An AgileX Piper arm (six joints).
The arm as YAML. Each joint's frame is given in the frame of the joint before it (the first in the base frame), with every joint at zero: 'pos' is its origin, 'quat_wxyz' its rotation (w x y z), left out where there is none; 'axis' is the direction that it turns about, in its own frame. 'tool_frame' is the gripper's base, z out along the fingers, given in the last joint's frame.
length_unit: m
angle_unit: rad
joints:
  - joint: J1
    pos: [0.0, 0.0, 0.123]
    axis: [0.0, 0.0, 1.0]
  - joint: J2
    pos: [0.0, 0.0, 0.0]
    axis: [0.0, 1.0, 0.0]
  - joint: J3
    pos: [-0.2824, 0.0, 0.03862]
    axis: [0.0, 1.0, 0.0]
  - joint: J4
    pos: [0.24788, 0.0, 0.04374]
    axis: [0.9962, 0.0, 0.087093]
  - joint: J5
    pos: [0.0, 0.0, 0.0]
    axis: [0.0, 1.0, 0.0]
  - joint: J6
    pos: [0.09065, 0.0, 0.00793]
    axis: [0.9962, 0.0, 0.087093]
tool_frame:
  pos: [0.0, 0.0, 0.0]
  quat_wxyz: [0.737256, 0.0, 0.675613, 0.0]
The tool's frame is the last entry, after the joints.
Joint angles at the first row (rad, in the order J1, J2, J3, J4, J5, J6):
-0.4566 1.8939 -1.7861 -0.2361 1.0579 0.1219
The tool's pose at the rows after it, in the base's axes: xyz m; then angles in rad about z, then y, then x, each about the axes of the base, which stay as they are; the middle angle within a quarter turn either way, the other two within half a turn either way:
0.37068, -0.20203, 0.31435, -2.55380, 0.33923, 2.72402
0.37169, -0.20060, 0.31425, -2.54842, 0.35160, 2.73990
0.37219, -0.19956, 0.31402, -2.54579, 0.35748, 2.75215
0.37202, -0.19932, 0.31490, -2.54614, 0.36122, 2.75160
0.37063, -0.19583, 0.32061, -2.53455, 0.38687, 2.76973
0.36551, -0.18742, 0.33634, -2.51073, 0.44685, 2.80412
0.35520, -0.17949, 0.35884, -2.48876, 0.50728, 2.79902
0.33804, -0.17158, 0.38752, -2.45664, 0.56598, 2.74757
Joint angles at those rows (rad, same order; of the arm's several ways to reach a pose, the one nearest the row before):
-0.4566 1.9006 -1.7860 -0.2275 1.0579 0.1214
-0.4566 1.9004 -1.7861 -0.2057 1.0539 0.1214
-0.4566 1.9004 -1.7861 -0.1909 1.0539 0.1210
-0.4566 1.8984 -1.7860 -0.1892 1.0522 0.1193
-0.4566 1.8839 -1.7861 -0.1569 1.0517 0.1193
-0.4566 1.8441 -1.7861 -0.0892 1.0535 0.1192
-0.4566 1.7879 -1.7861 -0.0567 1.0550 0.1193
-0.4566 1.7126 -1.7840 -0.0626 1.0550 0.1241

